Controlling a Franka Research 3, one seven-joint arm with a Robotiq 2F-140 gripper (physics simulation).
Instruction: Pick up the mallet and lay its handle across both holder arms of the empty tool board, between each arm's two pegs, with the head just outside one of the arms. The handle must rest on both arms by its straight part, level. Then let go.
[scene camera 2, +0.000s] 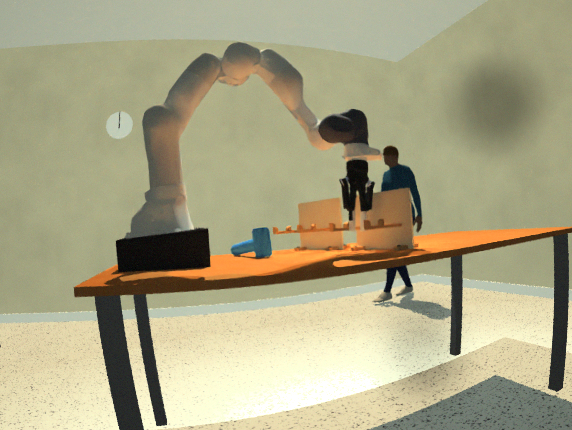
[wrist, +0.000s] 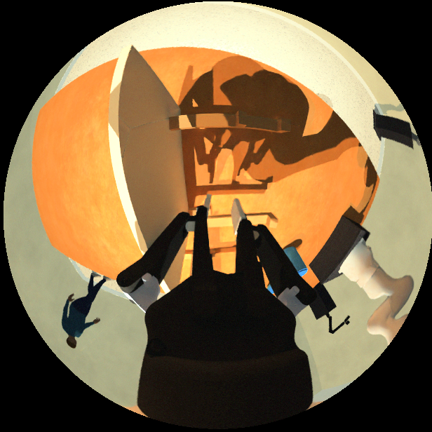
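Note:
The blue mallet (scene camera 2: 262, 242) (wrist: 296, 259) lies on the table, its head toward the boards and its handle toward the robot base; the gripper partly hides it in the wrist view. Two pale upright boards stand farther along, a smaller one (scene camera 2: 320, 212) and a larger one (scene camera 2: 392, 212). Orange holder arms with small pegs stick out from them, one (scene camera 2: 300, 230) toward the mallet. I cannot tell which board is the empty one. My gripper (scene camera 2: 357, 220) (wrist: 221, 203) is partly open and empty, pointing down in front of the larger board, its fingertips near arm height, away from the mallet.
The robot's black base block (scene camera 2: 162, 250) (wrist: 337, 247) stands at the other end of the orange table (scene camera 2: 230, 267) (wrist: 75, 175). In the wrist view a tall board (wrist: 150, 165) rises close to the left finger, with a holder arm (wrist: 212, 121) projecting from it. A person (scene camera 2: 400, 177) (wrist: 79, 315) is behind the table.

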